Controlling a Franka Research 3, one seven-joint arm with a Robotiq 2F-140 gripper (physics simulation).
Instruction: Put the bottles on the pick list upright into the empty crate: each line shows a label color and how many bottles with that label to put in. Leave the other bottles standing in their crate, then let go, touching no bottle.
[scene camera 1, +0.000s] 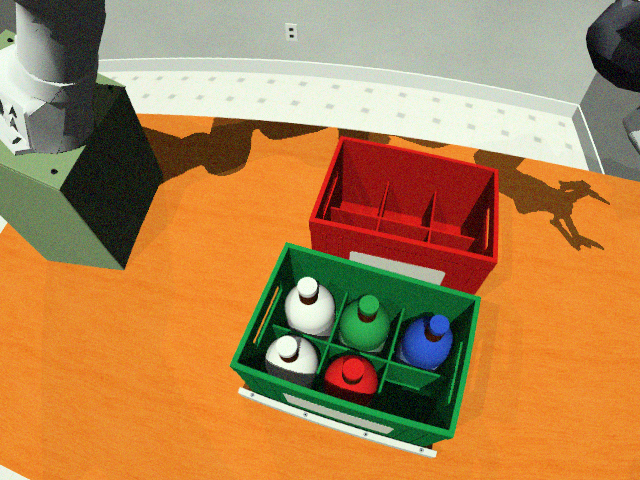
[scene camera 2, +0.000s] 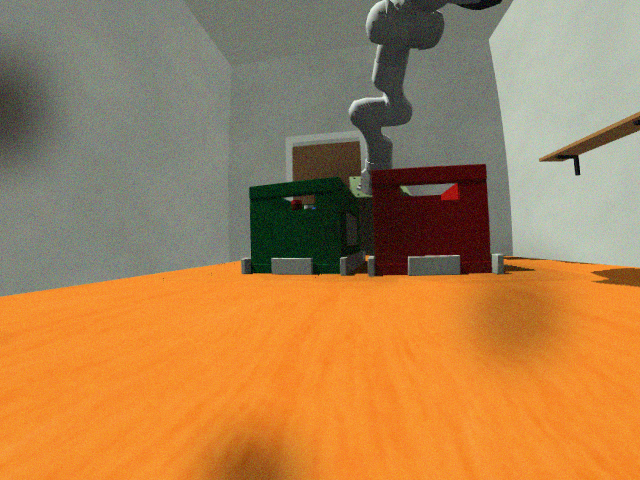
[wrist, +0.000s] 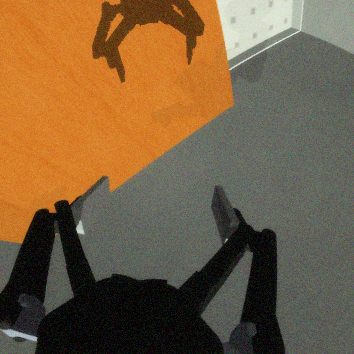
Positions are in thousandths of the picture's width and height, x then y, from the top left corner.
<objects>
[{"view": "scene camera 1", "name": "blue bottle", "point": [668, 714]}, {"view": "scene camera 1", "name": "red bottle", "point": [551, 789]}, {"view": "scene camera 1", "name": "green bottle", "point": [571, 674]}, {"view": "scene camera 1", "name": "white bottle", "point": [485, 643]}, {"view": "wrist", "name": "my gripper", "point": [453, 541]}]
</objects>
